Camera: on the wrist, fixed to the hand. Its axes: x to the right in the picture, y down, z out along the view.
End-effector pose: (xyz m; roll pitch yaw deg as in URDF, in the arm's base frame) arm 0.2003 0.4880 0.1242 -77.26 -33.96 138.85
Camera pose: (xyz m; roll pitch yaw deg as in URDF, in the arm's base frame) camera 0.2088 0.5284 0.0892 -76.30 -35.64 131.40
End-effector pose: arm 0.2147 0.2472 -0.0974 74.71 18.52 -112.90
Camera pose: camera 0.2601 0.2244 -0.0788 73.13 22.98 -108.07
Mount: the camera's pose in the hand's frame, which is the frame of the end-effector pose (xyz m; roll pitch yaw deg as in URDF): -0.0028 0.0314 -0.0440 -3.45 5.48 -3.20
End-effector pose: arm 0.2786 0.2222 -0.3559 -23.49 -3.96 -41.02
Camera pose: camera 0.2866 0.2301 -0.4088 -26.60 -0.19 -46.13
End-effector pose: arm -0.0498 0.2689 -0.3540 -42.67 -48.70 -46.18
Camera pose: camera -0.0280 0.2365 -0.3915 -39.45 -46.48 -55.00
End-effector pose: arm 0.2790 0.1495 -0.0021 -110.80 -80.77 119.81
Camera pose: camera 0.3179 0.1869 -0.0071 -71.45 -84.14 76.85
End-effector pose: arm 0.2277 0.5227 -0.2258 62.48 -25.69 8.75
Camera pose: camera 0.2138 0.5747 -0.2202 57.77 -20.28 12.36
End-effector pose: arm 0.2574 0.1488 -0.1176 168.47 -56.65 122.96
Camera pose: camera 0.2991 0.1248 -0.0928 157.67 -61.11 131.71
